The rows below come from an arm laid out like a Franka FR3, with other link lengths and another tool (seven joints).
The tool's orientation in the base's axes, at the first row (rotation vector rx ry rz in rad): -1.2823 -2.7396 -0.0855
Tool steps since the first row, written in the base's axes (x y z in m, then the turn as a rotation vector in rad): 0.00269 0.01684 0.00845 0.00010 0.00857 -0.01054; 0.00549 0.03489 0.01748 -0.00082 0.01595 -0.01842; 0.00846 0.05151 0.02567 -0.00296 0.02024 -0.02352; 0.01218 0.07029 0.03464 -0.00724 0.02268 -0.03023; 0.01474 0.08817 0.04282 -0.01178 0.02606 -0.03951; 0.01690 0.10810 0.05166 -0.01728 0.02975 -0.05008; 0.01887 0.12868 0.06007 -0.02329 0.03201 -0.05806; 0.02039 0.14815 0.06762 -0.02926 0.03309 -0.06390
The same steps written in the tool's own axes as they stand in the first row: 0.01220 0.01287 -0.00692 0.00511 0.00554 0.01130; 0.02532 0.02660 -0.01429 0.01030 0.00955 0.01993; 0.03714 0.03954 -0.02100 0.01428 0.01064 0.02558; 0.05023 0.05445 -0.02832 0.01799 0.00890 0.03283; 0.06326 0.06788 -0.03485 0.02226 0.00756 0.04273; 0.07820 0.08232 -0.04180 0.02721 0.00568 0.05403; 0.09370 0.09704 -0.04825 0.03173 0.00249 0.06265; 0.10853 0.11069 -0.05391 0.03559 -0.00141 0.06903
